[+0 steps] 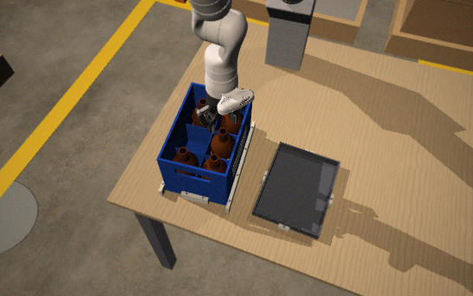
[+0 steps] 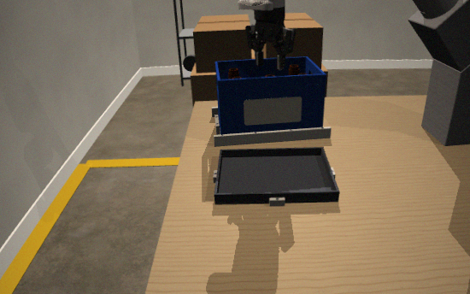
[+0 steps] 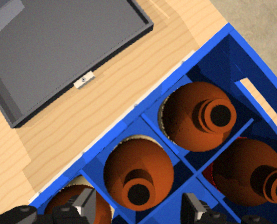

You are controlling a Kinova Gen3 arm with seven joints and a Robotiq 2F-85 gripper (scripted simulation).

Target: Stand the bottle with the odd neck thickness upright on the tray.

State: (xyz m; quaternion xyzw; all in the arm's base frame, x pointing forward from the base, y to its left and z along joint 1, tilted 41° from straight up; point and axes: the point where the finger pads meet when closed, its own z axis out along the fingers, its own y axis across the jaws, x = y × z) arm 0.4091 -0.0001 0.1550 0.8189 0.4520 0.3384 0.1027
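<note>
My gripper is now 1 cm short of the blue crate, 4 cm to the left of it and 12 cm above it. From my hand the other things lie so: dark grey tray (4 cm behind, 23 cm to the left, 19 cm below).
</note>
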